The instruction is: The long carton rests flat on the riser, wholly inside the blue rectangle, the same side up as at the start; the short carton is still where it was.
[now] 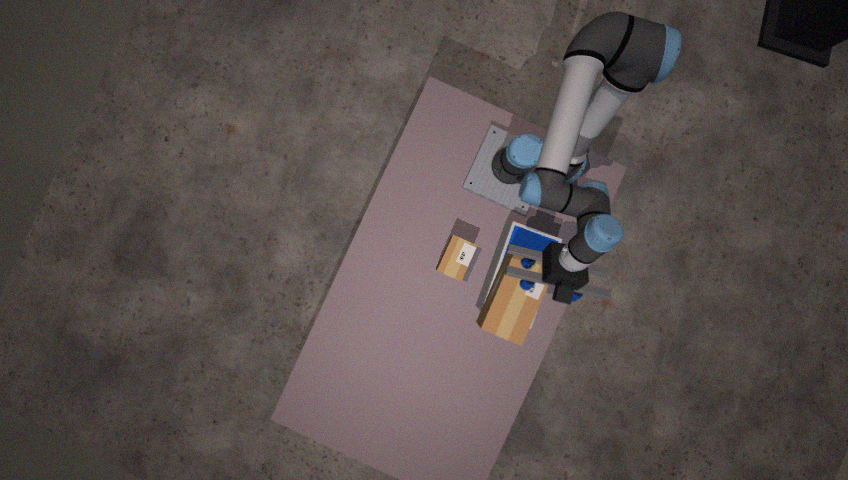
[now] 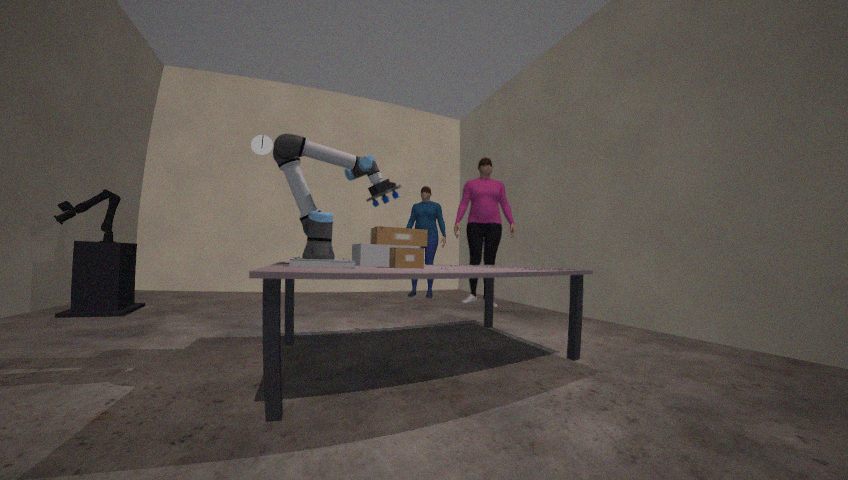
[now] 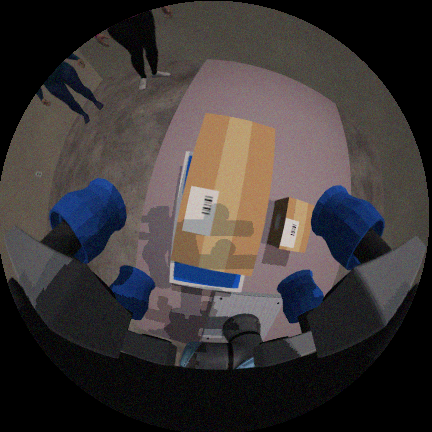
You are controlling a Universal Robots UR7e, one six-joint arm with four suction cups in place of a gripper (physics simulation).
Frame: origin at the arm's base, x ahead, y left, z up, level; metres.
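Seen in the pictures: hand, tool point: [image 2: 386, 202] [image 3: 218, 258]; arm's base, link origin: [image 1: 510, 165] [image 2: 318, 259] [image 3: 240, 326].
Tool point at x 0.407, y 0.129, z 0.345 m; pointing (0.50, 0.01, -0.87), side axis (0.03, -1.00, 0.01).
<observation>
Pixels of each thing's top centre, then the offset from my tool point to it. Level surfaces: height alone.
- long carton, top centre: [image 3: 228, 184] [image 1: 519, 296] [image 2: 399, 229] 0.082 m ahead, 0.018 m right, 0.158 m down
- pale riser, top centre: [image 3: 213, 222] [image 1: 522, 275] [image 2: 386, 245] 0.009 m ahead, 0.005 m left, 0.258 m down
- blue rectangle, top centre: [image 3: 213, 222] [image 1: 522, 275] 0.009 m ahead, 0.005 m left, 0.258 m down
- short carton, top centre: [image 3: 298, 225] [image 1: 457, 258] [image 2: 406, 248] 0.012 m ahead, 0.246 m right, 0.277 m down
- pink table, surface height: 0.381 m down
The long carton [image 1: 508, 306] [image 2: 386, 236] [image 3: 237, 165], tan with a lighter tape strip and a white label on top, lies flat on the pale riser [image 1: 491, 274] [image 2: 367, 255] [image 3: 207, 286]. The blue rectangle [image 1: 532, 237] [image 3: 207, 276] shows at the riser's end nearest the arm base and as a thin strip along one side. The carton's far end appears to reach past the riser's far end. The short carton [image 1: 453, 261] [image 2: 398, 258] [image 3: 301, 215] stands on the table beside the riser. My gripper [image 1: 551, 279] [image 2: 385, 199] [image 3: 218, 257], four blue cups, is open, tilted and clear above the long carton.
The arm's base plate [image 1: 484, 172] [image 2: 321, 262] [image 3: 270, 302] is at the riser's near end on the pink table [image 1: 380, 356] [image 2: 476, 273] [image 3: 300, 100]. Two people [image 2: 425, 223] [image 2: 484, 208] stand beyond the table. A black pedestal [image 2: 102, 276] with a second arm stands at the left.
</observation>
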